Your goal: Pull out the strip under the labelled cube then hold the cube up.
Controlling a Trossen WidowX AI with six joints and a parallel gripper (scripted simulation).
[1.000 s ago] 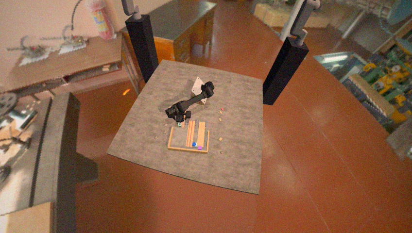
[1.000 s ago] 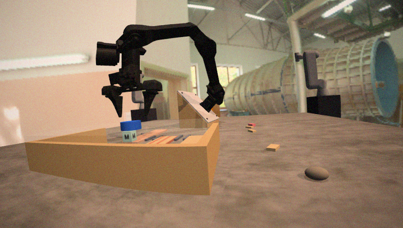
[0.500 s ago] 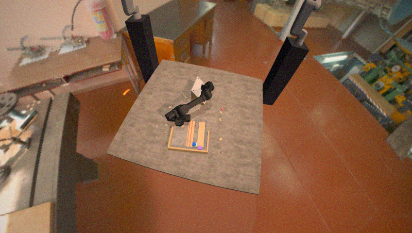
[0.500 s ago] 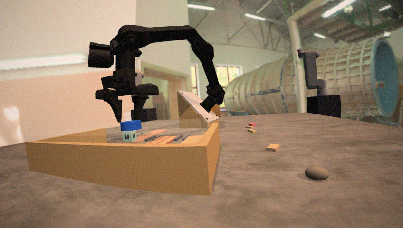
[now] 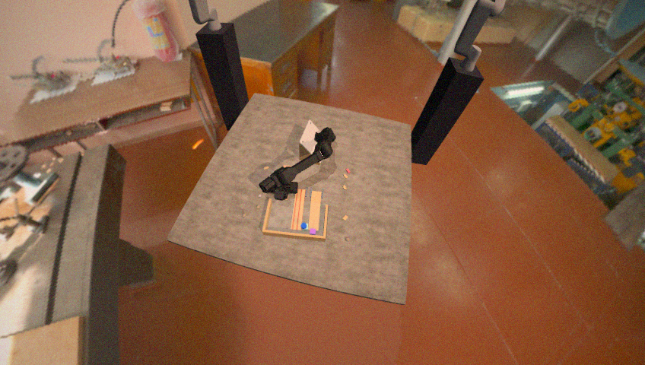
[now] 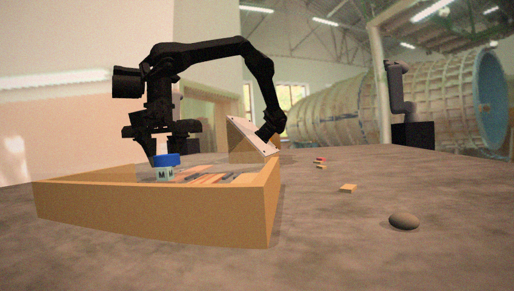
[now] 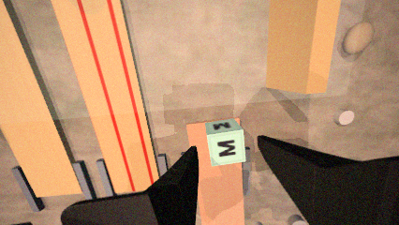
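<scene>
Now: gripper tip 11 cm past the salmon strip and 3 cm above it.
</scene>
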